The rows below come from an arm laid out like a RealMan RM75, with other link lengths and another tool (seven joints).
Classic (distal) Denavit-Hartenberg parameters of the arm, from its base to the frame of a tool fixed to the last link. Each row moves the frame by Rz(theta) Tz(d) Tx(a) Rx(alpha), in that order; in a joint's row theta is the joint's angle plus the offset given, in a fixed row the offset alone. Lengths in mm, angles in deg.
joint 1: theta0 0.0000  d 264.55  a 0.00  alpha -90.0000
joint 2: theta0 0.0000  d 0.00  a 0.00  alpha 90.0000
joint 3: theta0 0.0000  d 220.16  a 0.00  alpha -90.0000
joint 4: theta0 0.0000  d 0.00  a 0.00  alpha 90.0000
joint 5: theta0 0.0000  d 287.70  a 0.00  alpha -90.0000
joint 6: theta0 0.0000  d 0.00  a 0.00  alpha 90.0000
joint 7: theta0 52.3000  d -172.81  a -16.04  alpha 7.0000
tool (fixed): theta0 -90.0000  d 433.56  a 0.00  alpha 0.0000
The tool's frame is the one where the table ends.
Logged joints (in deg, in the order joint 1, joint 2, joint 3, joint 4, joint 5, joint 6, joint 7), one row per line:
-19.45, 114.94, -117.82, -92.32, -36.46, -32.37, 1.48
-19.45, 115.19, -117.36, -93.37, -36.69, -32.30, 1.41
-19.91, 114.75, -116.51, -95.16, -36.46, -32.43, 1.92
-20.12, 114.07, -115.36, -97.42, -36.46, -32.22, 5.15
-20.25, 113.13, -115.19, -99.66, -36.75, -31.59, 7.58
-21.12, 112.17, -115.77, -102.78, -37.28, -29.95, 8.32
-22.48, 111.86, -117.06, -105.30, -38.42, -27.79, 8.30
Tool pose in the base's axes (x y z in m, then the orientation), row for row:
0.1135, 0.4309, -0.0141, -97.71, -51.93, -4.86
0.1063, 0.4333, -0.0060, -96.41, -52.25, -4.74
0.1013, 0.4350, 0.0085, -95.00, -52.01, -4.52
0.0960, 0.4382, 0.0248, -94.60, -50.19, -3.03
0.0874, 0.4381, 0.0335, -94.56, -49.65, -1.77
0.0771, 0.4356, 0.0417, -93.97, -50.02, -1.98
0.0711, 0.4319, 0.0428, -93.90, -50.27, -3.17
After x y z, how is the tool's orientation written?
As a rotation vector, in degrees.
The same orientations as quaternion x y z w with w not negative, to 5 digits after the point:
-0.72598, -0.38584, -0.03611, 0.56814
-0.71846, -0.38937, -0.03532, 0.57529
-0.71080, -0.38915, -0.03382, 0.58496
-0.71043, -0.37692, -0.02275, 0.59389
-0.71077, -0.37320, -0.01330, 0.59611
-0.70704, -0.37636, -0.01490, 0.59852
-0.70634, -0.37815, -0.02385, 0.59793

